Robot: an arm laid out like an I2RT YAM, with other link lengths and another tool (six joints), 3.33 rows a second.
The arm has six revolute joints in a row. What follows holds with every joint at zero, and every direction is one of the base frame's.
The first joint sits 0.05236 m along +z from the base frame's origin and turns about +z.
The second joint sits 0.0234 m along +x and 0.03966 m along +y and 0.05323 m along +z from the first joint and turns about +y.
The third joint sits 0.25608 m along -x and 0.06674 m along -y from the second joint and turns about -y.
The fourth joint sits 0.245 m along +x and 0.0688 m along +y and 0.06 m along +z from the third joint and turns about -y.
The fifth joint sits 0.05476 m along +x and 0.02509 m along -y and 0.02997 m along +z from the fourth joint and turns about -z.
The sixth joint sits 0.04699 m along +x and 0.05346 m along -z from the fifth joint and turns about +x.
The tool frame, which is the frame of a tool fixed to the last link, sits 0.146 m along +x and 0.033 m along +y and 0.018 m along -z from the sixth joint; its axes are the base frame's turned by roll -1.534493, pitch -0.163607 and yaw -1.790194 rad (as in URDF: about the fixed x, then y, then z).
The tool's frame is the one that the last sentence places.
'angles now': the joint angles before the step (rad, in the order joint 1, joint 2, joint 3, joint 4, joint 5, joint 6). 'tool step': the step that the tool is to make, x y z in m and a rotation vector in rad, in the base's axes. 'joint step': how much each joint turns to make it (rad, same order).
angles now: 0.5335, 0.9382, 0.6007, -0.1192, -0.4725, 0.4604
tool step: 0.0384, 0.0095, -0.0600, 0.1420, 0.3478, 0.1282
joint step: -0.1977, 0.5200, 0.0323, 0.2778, -0.4201, 0.0785
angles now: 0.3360, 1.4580, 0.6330, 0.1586, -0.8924, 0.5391
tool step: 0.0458, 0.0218, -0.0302, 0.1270, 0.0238, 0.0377
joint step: -0.0095, 0.3735, 0.1015, 0.4007, -0.1115, 0.1349
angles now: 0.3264, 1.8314, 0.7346, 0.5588, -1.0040, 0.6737
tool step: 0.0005, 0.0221, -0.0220, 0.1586, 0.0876, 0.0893
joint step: 0.0409, 0.2844, 0.0395, 0.4755, -0.1189, 0.2954
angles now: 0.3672, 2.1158, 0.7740, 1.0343, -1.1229, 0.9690
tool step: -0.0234, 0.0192, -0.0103, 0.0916, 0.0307, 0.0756
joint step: 0.0745, 0.1573, -0.0064, 0.3731, -0.0207, 0.2223
